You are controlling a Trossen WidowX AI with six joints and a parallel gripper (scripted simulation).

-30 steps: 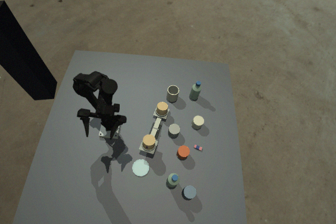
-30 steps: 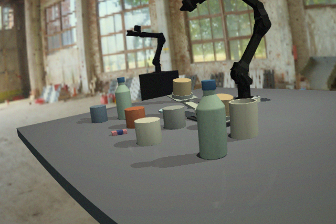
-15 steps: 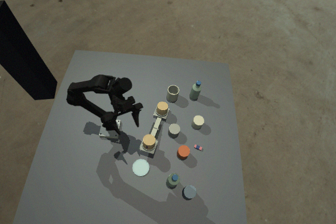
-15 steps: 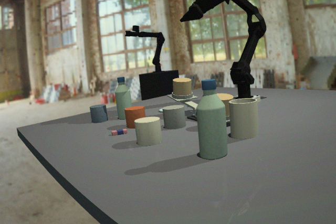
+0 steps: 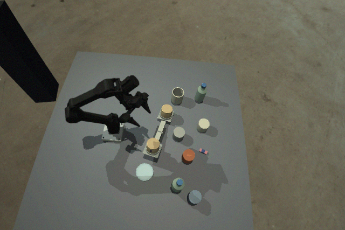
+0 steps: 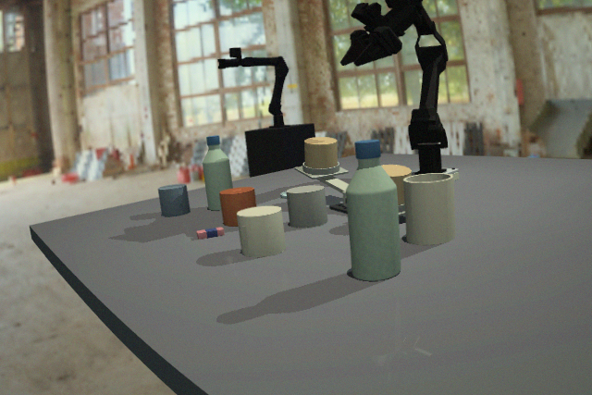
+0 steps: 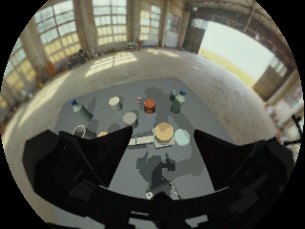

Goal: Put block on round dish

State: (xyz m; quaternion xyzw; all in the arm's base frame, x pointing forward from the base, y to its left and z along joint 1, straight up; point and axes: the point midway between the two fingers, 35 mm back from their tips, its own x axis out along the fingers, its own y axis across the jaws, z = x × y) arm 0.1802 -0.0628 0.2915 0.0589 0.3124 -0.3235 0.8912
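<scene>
Right now the grey block is 250 mm below my gripper tip, 150 mm to the left of it and 140 mm ahead of it. From my gripper tip the other things lie so: balance beam (260 mm below, 80 mm ahead, 30 mm to the left); then round dish (290 mm below, 200 mm to the right, 30 mm behind); then grey cylinder (260 mm below, 200 mm ahead, 10 mm to the right).
</scene>
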